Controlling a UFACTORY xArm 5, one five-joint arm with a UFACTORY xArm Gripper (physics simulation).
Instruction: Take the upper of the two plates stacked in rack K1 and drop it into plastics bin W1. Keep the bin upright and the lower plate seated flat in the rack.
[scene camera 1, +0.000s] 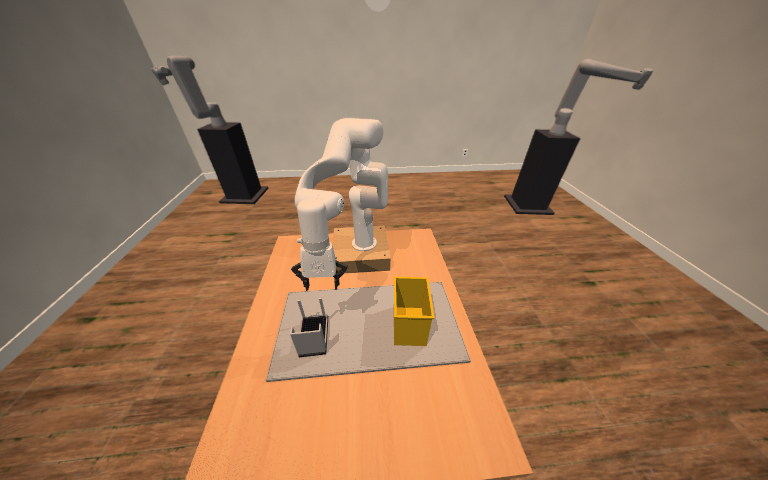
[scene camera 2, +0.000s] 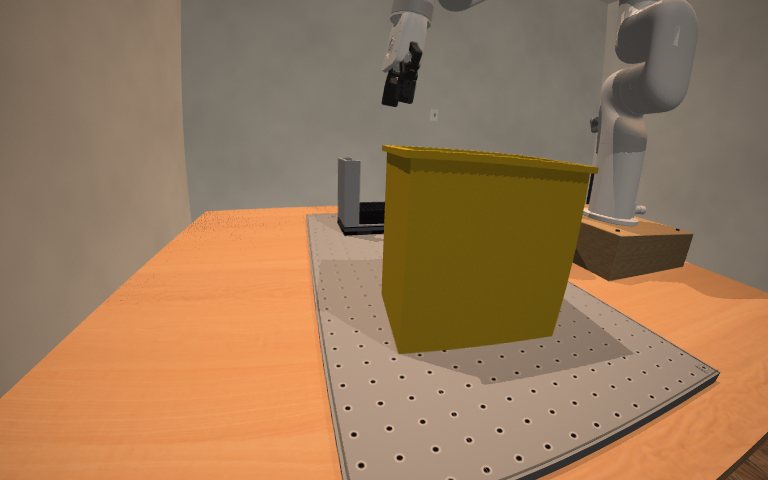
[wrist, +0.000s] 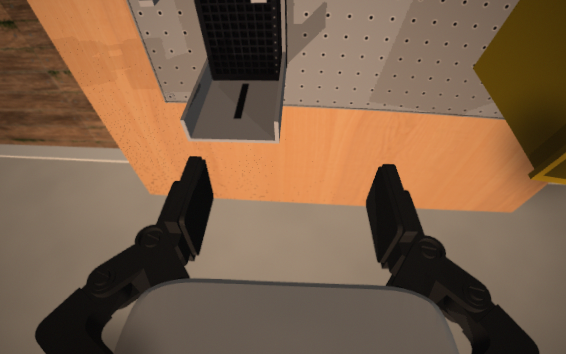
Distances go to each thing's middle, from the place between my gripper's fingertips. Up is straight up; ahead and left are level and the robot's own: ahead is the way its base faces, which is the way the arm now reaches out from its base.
Right now my hand is 30 cm to the right of the yellow plastics bin W1 (scene camera 2: 478, 246), 16 cm above it and 4 cm past it.
